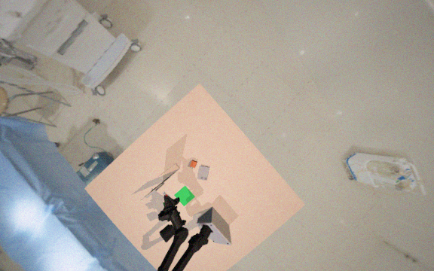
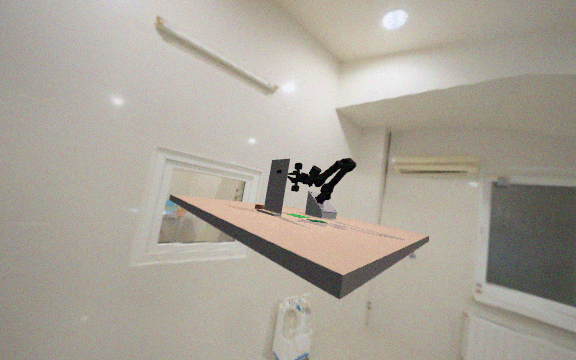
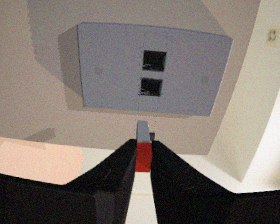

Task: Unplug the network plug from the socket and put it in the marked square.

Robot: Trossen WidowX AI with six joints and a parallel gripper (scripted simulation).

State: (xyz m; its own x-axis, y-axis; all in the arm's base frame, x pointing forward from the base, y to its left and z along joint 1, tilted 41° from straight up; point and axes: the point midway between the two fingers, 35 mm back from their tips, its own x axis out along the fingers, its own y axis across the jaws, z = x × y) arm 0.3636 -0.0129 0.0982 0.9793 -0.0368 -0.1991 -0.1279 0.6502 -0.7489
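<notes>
My gripper tip is now 13 cm past the green marked square, 2 cm to the right of it and 25 cm above it. Round my gripper tip: network plug: 1 cm ahead; then orange block: 5 cm ahead, 18 cm to the right, 23 cm below; then grey upright panel: 7 cm ahead, 2 cm to the left, 10 cm below.
</notes>
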